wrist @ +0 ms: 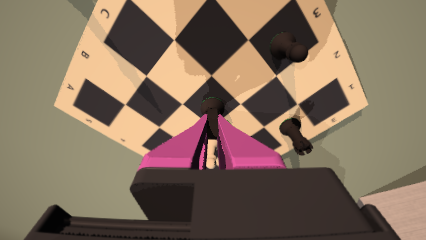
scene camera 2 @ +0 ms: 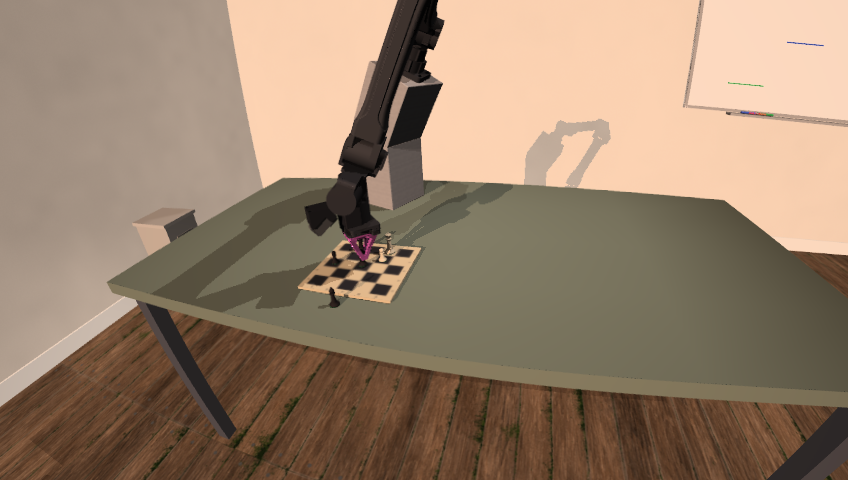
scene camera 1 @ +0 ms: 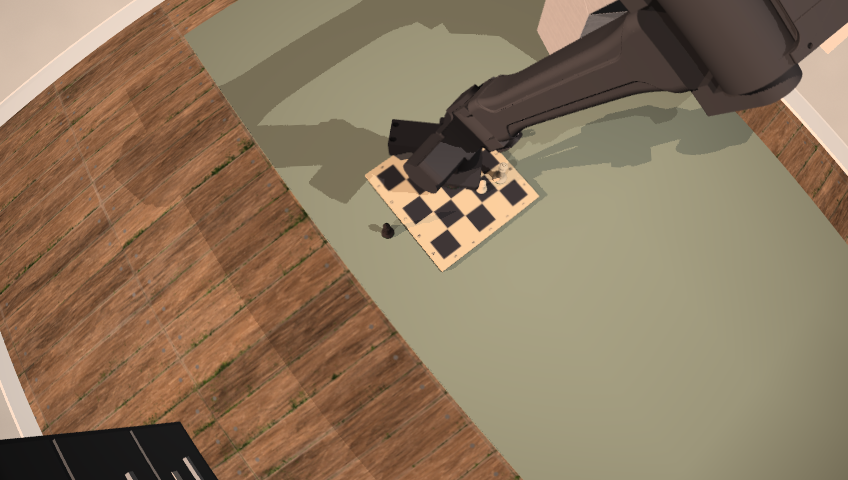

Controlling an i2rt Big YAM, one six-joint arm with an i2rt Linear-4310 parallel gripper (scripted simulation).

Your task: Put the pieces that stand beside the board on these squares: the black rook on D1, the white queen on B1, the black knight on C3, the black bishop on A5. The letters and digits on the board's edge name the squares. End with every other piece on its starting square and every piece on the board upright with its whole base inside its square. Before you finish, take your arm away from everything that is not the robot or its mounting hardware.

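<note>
My gripper is visible, with the wrist view and scene camera 1 both showing it. A chessboard is visible too.
</note>
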